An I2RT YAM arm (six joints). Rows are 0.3 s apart.
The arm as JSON. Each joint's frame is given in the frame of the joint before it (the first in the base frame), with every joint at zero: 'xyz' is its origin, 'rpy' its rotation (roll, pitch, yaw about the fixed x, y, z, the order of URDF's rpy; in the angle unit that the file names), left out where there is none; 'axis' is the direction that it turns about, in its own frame. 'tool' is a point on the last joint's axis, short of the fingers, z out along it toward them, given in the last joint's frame.
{
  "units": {
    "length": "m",
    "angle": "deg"
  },
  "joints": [
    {
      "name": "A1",
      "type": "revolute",
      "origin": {
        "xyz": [
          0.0,
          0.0,
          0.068
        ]
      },
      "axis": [
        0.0,
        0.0,
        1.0
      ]
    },
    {
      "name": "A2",
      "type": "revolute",
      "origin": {
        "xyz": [
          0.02,
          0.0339,
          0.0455
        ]
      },
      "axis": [
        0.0,
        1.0,
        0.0
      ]
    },
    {
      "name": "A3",
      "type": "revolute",
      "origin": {
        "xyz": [
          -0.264,
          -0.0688,
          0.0
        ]
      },
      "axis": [
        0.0,
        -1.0,
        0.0
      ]
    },
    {
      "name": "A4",
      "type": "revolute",
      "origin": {
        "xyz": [
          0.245,
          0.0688,
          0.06
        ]
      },
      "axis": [
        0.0,
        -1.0,
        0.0
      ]
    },
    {
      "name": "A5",
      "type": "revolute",
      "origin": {
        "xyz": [
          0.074,
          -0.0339,
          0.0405
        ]
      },
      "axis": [
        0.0,
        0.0,
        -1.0
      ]
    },
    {
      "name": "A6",
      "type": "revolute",
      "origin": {
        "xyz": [
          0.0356,
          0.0,
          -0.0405
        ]
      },
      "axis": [
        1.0,
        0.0,
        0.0
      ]
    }
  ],
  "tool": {
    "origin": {
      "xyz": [
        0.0,
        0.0,
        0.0
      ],
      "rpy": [
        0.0,
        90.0,
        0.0
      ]
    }
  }
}
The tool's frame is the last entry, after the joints.
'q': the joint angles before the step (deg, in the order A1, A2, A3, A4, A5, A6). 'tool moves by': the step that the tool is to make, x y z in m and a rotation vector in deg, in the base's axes. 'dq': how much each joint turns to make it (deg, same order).
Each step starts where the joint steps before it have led.
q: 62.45 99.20 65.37 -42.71 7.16 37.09
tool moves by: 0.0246 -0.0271 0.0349 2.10 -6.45 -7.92
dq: -5.73 -6.08 0.76 -1.91 4.93 0.89
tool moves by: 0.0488 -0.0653 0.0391 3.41 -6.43 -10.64
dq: -14.83 -7.63 0.15 0.08 0.87 -4.98
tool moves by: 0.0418 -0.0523 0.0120 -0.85 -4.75 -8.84
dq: -12.60 -0.59 1.22 2.75 1.24 -5.09
